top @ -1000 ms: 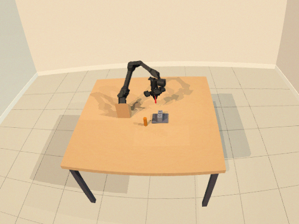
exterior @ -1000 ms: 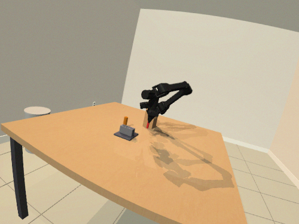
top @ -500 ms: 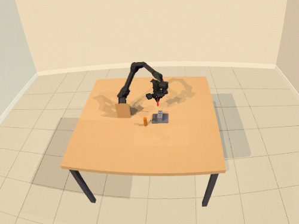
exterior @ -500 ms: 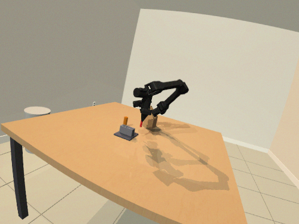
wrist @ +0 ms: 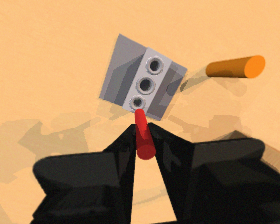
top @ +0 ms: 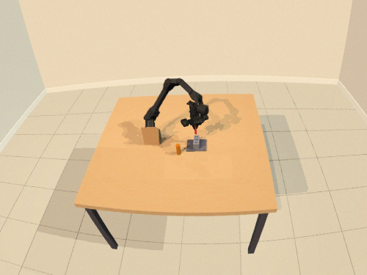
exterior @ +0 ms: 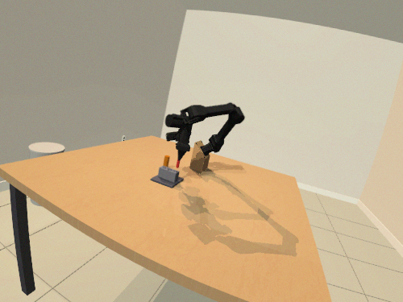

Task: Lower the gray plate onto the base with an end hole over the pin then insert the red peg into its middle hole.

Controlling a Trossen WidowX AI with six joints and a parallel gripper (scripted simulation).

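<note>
Now: the gray plate 10 mm ahead of my gripper tip, 40 mm to the right of it and 70 mm below it. Round my gripper tip: dark base: 10 mm ahead, 20 mm to the right, 110 mm below; then red peg: right at my gripper tip; then orange cylinder: 110 mm behind, 120 mm to the right, 80 mm below.
</note>
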